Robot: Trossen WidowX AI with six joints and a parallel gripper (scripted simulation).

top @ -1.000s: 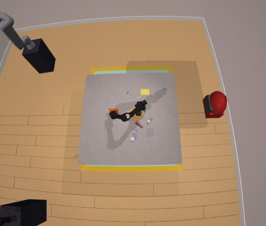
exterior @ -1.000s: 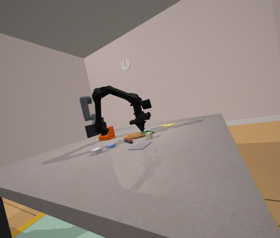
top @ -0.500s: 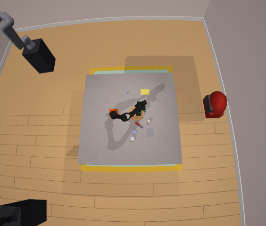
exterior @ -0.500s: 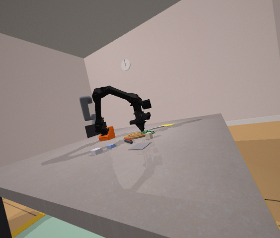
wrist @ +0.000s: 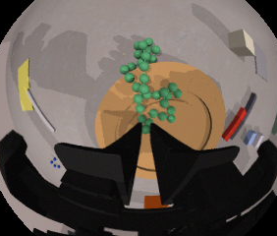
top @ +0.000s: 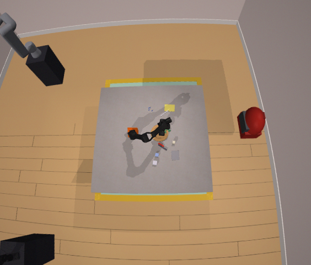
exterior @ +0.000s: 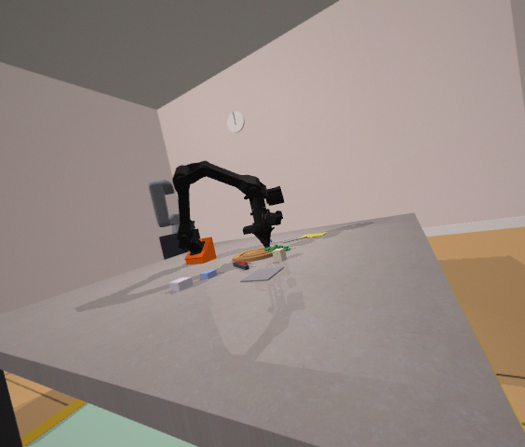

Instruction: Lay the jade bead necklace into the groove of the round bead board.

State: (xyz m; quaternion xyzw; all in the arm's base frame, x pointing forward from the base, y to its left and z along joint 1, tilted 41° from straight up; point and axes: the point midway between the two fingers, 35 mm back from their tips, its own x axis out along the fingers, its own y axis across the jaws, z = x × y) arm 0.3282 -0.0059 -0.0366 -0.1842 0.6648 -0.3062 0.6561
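Right now the round wooden bead board is 3 cm behind my gripper tip, 3 cm to the right of it and 1 cm below it. From my gripper tip the other things lie so: beige cube (11 cm ahead, 16 cm to the right); red-handled tool (2 cm behind, 18 cm to the right, 2 cm below); blue block (8 cm behind, 28 cm to the right, 1 cm below).
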